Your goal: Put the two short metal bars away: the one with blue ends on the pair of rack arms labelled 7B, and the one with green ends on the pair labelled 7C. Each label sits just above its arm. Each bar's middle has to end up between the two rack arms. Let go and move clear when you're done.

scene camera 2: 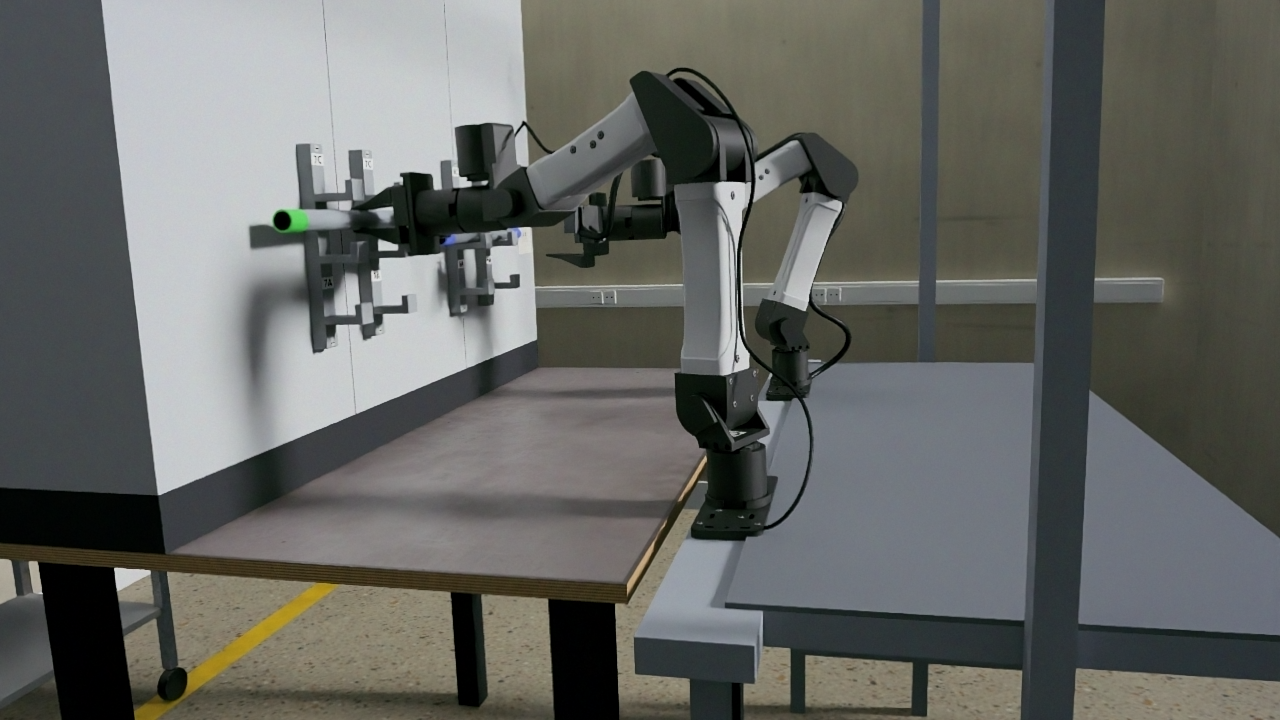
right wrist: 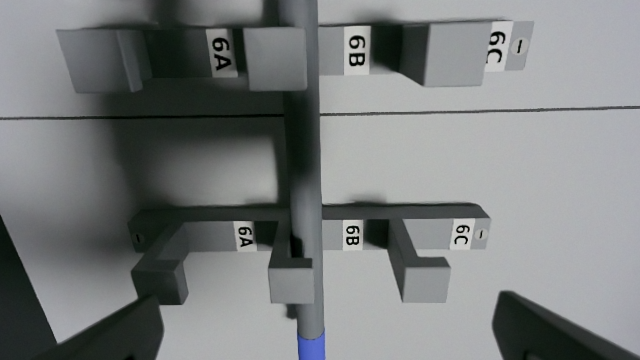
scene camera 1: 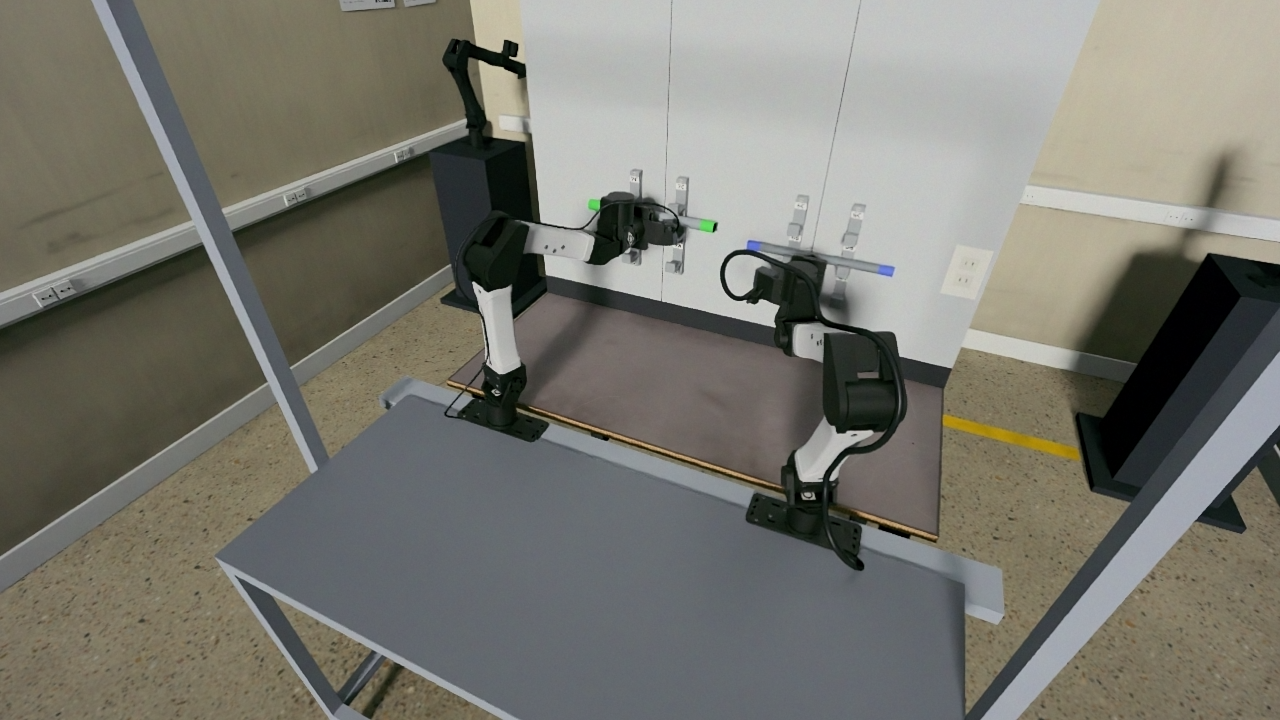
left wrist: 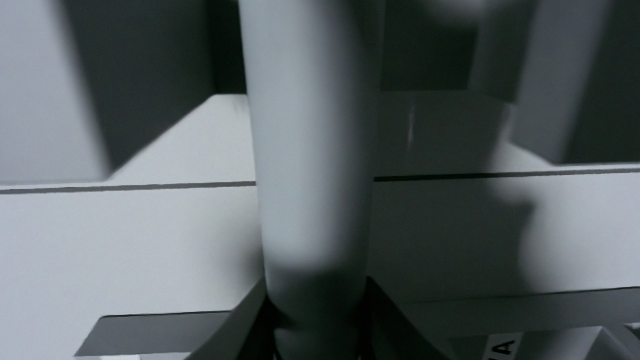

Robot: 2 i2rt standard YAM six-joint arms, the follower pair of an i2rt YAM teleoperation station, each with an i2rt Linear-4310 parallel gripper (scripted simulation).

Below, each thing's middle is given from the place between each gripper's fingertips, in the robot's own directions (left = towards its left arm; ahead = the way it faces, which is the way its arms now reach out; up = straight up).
Right now the wall socket plate (scene camera 1: 984,256) is 16 cm ahead of my right hand and 30 cm to the right of it. Also, from my right hand: green-ended bar (scene camera 2: 284,221) (11 cm ahead, 41 cm to the left, 2 cm above).
I see my left gripper right at the green-ended bar. From my left hand the other things lie so: wall socket plate 710 mm to the right, 50 mm ahead, 20 mm below.
